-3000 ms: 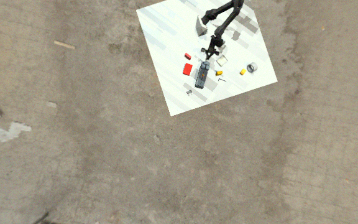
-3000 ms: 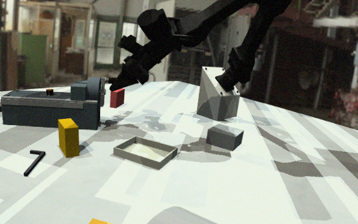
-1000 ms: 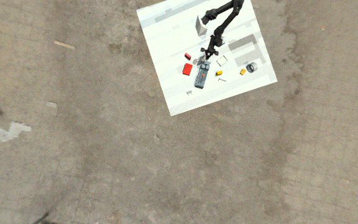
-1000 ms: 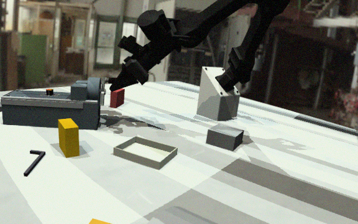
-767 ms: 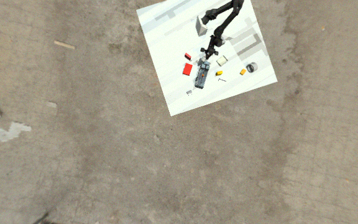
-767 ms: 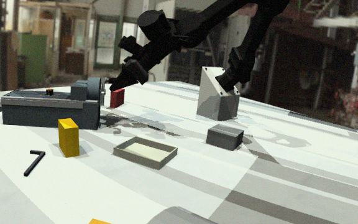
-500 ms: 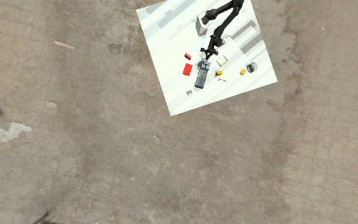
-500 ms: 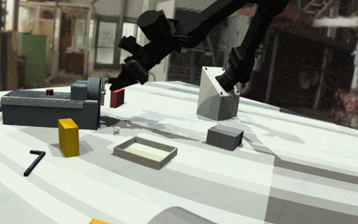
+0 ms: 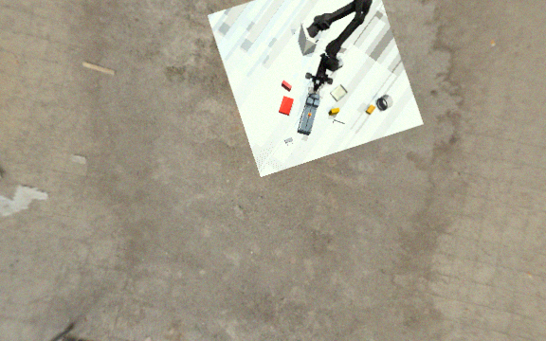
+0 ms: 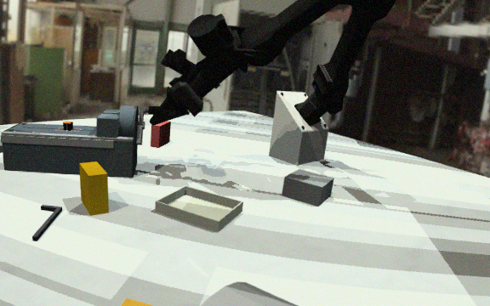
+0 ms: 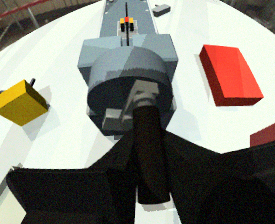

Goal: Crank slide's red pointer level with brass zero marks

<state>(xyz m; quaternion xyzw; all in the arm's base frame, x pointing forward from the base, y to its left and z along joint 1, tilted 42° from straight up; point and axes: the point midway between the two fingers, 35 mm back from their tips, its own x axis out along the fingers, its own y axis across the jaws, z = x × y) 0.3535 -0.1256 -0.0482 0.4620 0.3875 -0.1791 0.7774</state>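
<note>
My gripper tip is now 130 mm short of the red pointer, 100 mm to the left of it and 10 mm above it. Also, from my gripper tip: flat red block 20 mm behind, 210 mm to the right, 80 mm below; then dark crank handle 10 mm behind, 10 mm to the left, 20 mm above; then yellow block 180 mm ahead, 90 mm to the left, 60 mm below.
</note>
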